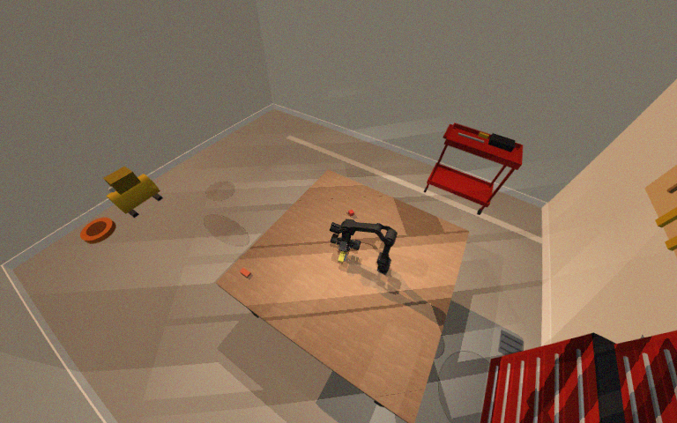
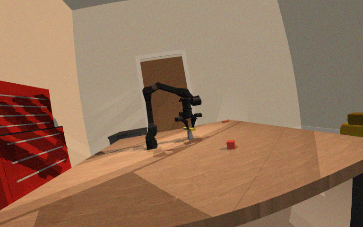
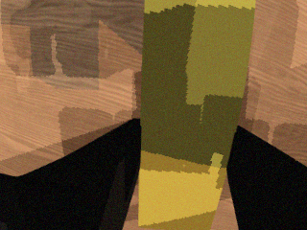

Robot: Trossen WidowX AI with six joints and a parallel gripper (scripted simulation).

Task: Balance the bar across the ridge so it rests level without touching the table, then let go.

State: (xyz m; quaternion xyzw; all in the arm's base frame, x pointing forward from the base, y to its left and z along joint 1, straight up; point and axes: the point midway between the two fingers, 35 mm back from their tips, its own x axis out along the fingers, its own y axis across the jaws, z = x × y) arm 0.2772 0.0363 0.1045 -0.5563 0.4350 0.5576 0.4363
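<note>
My gripper tip is now 1 cm past the yellow bar and 3 cm to the right of it. From my gripper tip the other things lie so: flat orange-red block: 46 cm ahead, 46 cm to the left, 6 cm below; red cube: 13 cm ahead, 33 cm to the right, 5 cm below.
</note>
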